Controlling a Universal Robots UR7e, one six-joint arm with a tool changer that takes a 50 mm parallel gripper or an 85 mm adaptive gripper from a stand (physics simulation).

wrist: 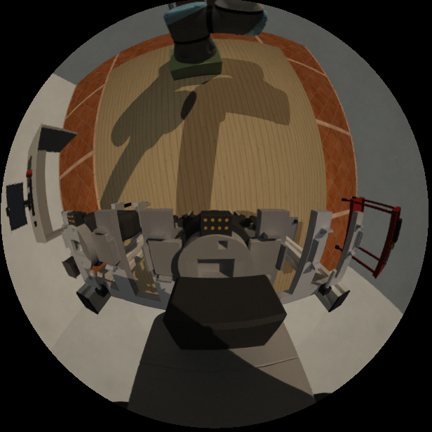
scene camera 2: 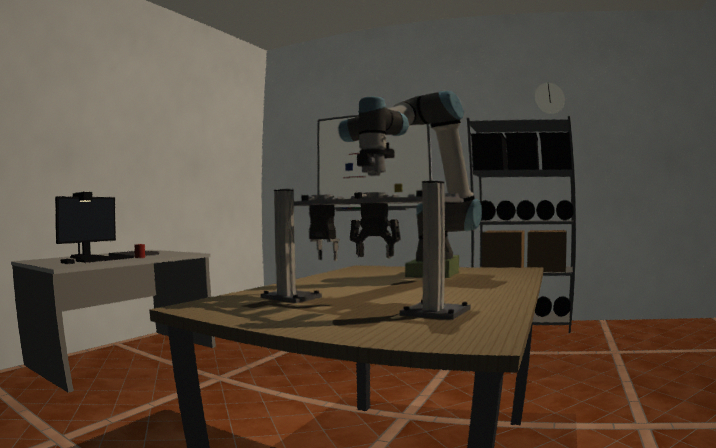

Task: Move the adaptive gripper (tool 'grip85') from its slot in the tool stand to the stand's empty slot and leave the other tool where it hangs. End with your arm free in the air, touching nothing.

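Places are measured from the arm's base along level axes (x ahead, y left, z up), in centimetres.
Pixels of known places: hand, its tool point: (scene camera 2: 373, 171).
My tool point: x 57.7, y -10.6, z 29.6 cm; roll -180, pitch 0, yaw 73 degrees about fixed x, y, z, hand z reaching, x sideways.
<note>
Behind a point stands the place of what it marks.
The tool stand (scene camera 2: 432, 248) {x 76.5, y 7.7, z 9.8 cm} (wrist: 272, 225) carries both tools. The adaptive gripper (scene camera 2: 373, 219) (wrist: 192, 257) hangs in the middle slot, fingers down and apart; its round top plate and gold-pinned block face up in the wrist view. The parallel gripper (scene camera 2: 322, 221) (wrist: 71, 218) hangs in the left slot. The stand's empty slot is on the right; its grey side plate (wrist: 311, 250) shows in the wrist view. My arm's bare tool changer (scene camera 2: 373, 166) {x 60.7, y -9.9, z 30.8 cm} points down above the adaptive gripper, a gap apart in scene camera 2. No gripper is on my arm.
The stand's posts rise from the wooden table (scene camera 2: 491, 316) {x 78.9, y 22.6, z -6.3 cm} (wrist: 260, 155), with the arm's green base (scene camera 2: 417, 268) {x 8.4, y -5.8, z -2.9 cm} (wrist: 196, 64) behind. A desk with a monitor (scene camera 2: 85, 219) (wrist: 17, 206) stands at the left. A shelf rack (scene camera 2: 520, 173) stands behind. A red frame (wrist: 358, 205) shows right in the wrist view.
</note>
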